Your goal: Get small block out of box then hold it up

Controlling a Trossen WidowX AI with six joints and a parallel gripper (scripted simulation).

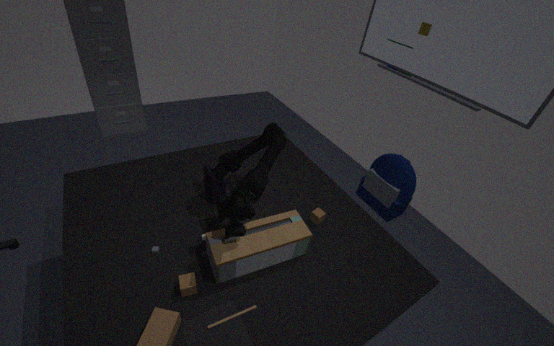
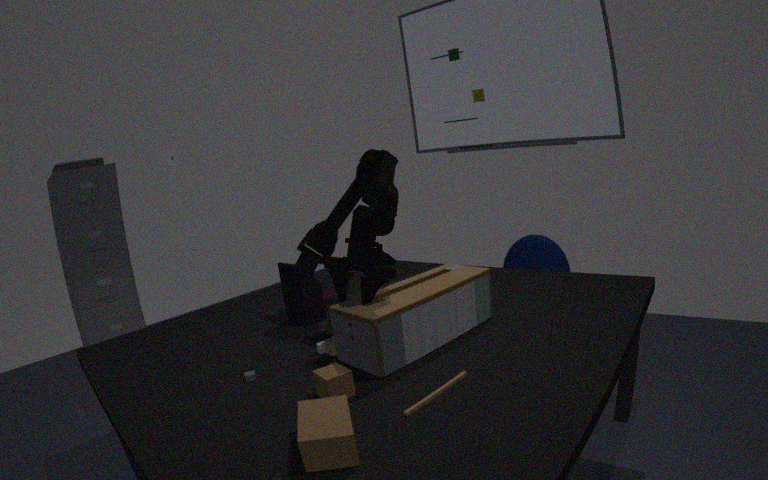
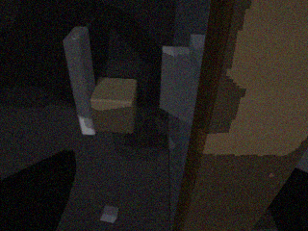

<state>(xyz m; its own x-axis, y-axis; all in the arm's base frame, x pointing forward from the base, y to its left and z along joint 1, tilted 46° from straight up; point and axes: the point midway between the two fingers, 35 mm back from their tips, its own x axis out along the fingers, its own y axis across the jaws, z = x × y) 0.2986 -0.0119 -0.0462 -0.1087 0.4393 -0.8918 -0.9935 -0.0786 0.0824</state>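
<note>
The tan block lies 40 mm behind my gripper tip, 40 mm to the right of it and 90 mm below it. The rest, counted from my gripper tip: thin stick (280 mm ahead, 50 mm to the right, 110 mm below); tan box (260 mm ahead, 270 mm to the right, 80 mm below); tan cube (130 mm ahead, 160 mm to the right, 80 mm below).
</note>
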